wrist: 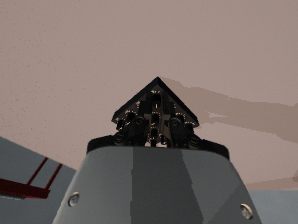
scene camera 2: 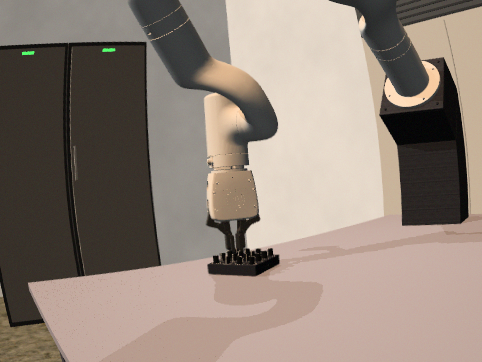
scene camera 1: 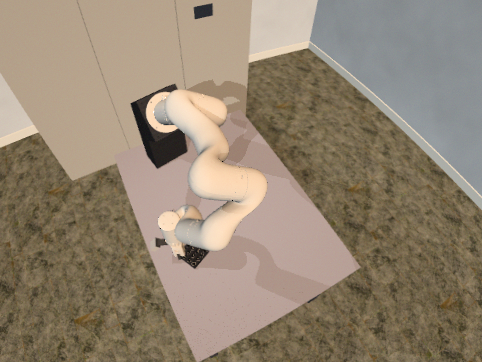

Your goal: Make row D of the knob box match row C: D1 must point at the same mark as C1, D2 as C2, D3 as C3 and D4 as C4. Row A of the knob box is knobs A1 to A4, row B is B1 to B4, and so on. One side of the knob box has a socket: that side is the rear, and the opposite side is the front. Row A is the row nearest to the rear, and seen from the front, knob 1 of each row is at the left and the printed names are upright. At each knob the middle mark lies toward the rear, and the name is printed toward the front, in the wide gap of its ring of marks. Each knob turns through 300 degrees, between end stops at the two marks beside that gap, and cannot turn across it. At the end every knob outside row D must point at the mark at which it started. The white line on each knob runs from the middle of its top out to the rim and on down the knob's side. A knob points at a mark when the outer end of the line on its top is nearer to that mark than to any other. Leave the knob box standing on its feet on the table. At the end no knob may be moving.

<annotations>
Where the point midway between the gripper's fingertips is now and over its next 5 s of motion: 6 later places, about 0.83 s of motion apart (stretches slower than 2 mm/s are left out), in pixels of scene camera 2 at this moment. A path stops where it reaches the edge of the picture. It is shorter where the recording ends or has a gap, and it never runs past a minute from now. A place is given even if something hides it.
My gripper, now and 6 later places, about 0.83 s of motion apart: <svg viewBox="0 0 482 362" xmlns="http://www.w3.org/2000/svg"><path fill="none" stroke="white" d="M236 252L234 237L228 235L217 233L212 233L214 247L215 254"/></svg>
</annotations>
